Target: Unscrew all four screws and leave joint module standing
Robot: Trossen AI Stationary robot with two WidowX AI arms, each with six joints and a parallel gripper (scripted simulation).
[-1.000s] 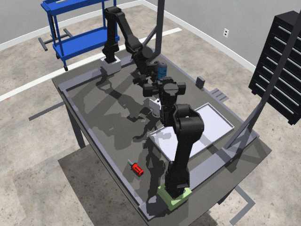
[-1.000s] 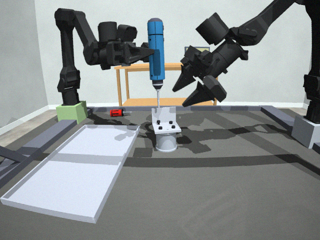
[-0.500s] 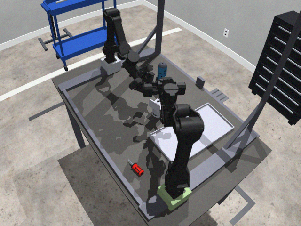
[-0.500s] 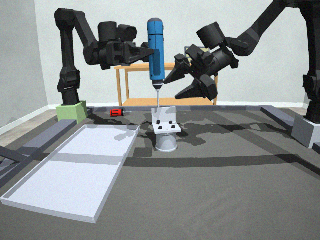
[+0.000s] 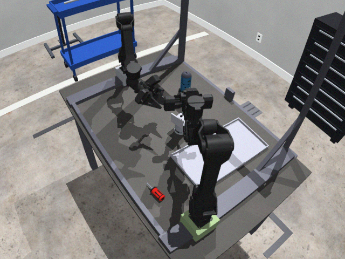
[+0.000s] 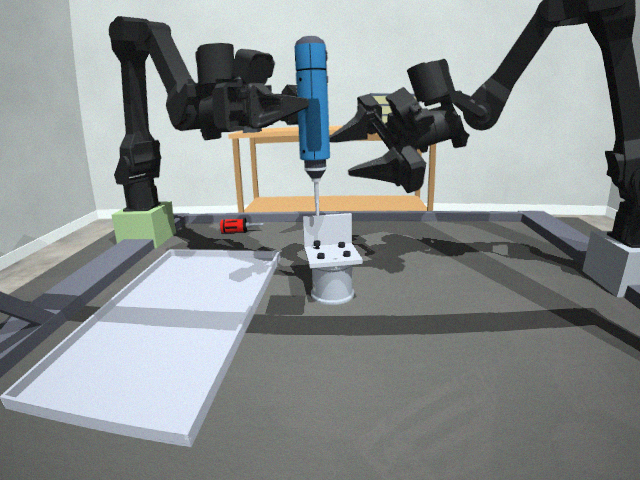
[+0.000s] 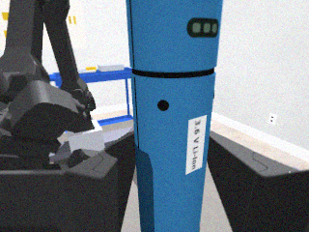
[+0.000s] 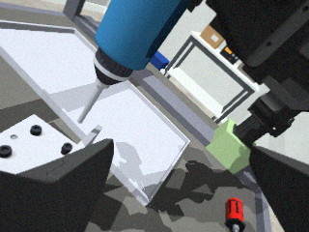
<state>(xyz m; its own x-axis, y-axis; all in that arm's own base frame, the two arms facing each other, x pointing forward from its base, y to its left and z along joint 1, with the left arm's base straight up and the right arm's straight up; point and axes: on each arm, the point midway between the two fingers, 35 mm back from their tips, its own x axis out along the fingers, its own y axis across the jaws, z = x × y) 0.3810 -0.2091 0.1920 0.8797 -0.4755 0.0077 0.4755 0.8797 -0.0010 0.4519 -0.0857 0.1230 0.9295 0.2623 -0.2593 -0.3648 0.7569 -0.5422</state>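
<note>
The joint module is 170 mm below my right hand, 110 mm behind it and 20 mm to the left of it. From my right hand the other things lie so: white tray: 230 mm behind, 210 mm to the left, 190 mm below; white bracket: 120 mm below, 100 mm behind, 20 mm to the left; screwdriver bit: 100 mm behind, 60 mm below, 40 mm to the left.
</note>
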